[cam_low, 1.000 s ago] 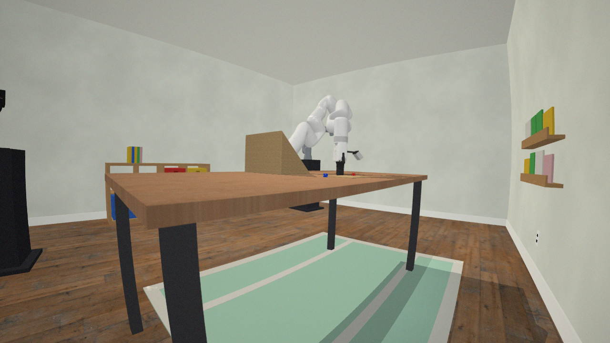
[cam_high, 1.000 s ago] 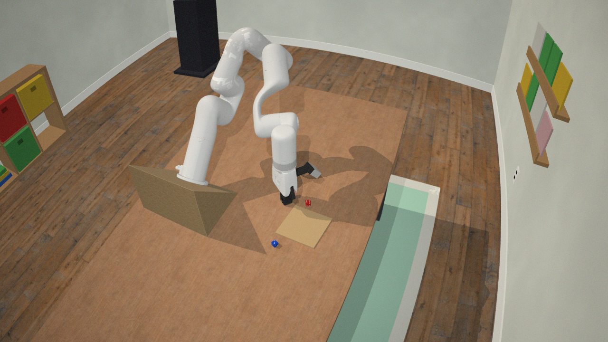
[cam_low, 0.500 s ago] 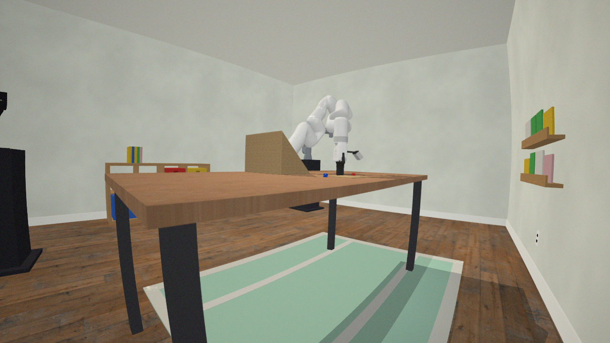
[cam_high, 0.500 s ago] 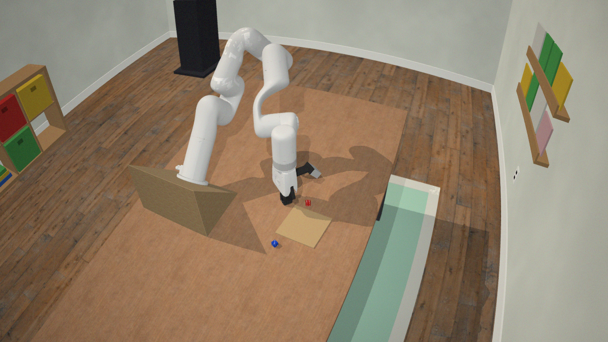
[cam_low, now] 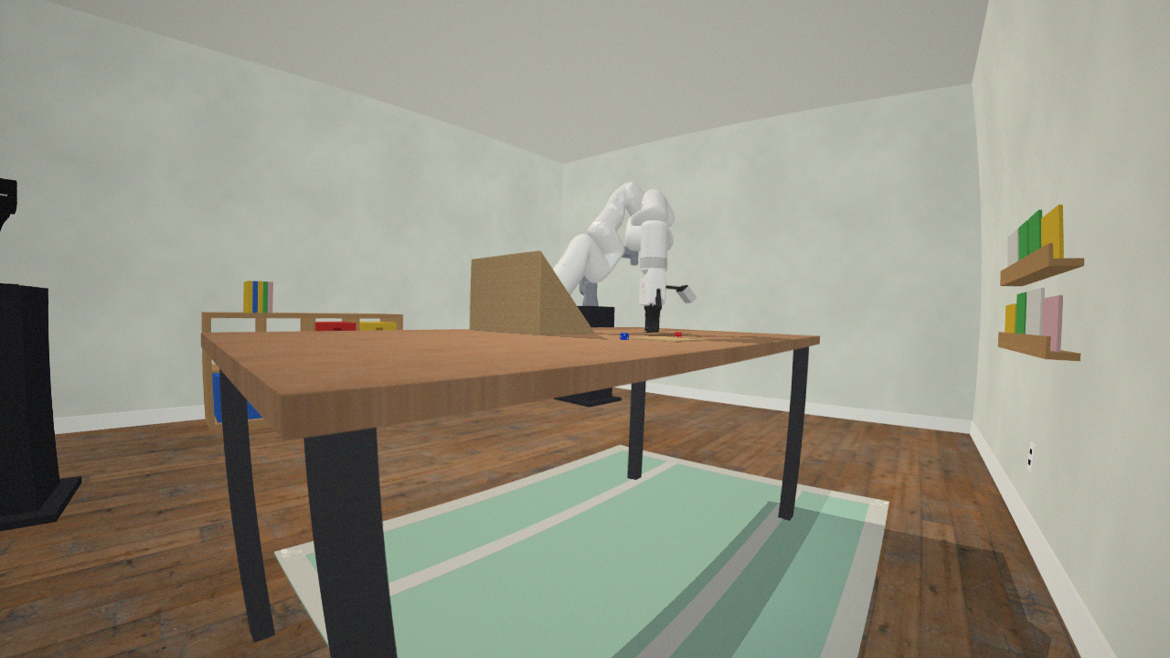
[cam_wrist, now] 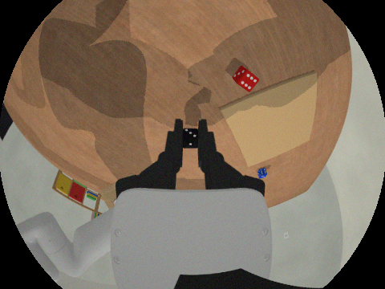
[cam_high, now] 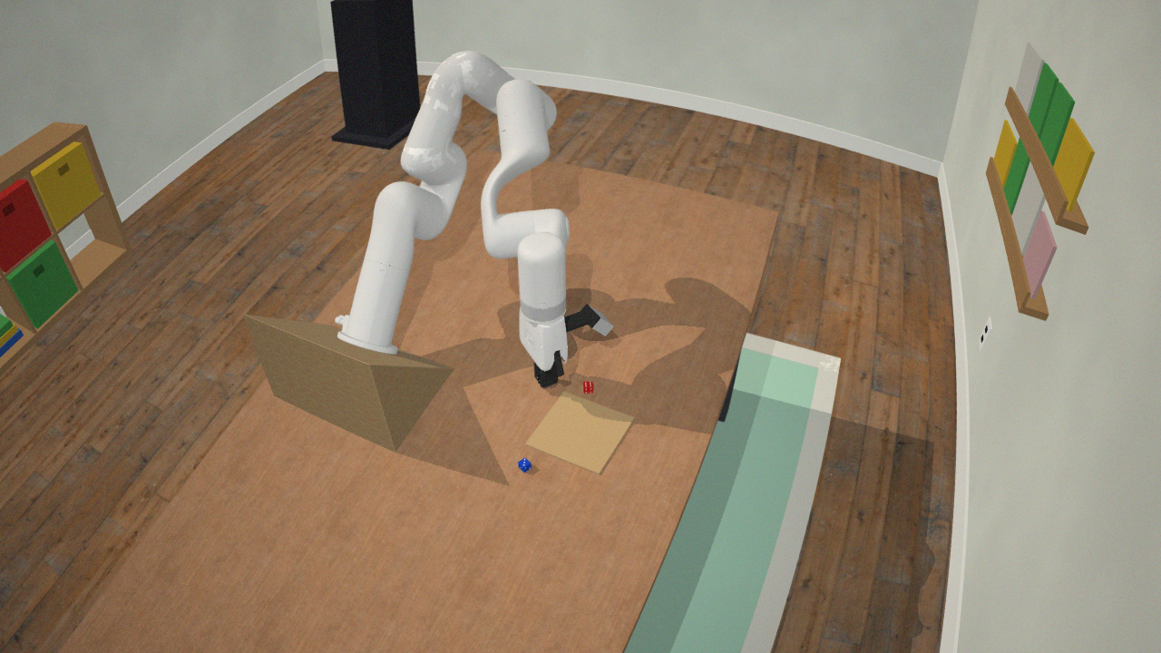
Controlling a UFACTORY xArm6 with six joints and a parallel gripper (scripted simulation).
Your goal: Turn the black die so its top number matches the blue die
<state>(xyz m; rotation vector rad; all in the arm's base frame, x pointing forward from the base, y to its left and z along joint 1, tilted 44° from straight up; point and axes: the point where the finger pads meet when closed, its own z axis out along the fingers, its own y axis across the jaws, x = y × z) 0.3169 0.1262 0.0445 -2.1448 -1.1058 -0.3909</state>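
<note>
The tan mat is 10 cm ahead of my hand, 8 cm to the right of it and 3 cm below it. Round my hand: blue die 19 cm to the right, 5 cm ahead, 3 cm below; black die 1 cm to the right, 1 cm below; red die 7 cm ahead, 3 cm below, 2 cm to the left.
</note>
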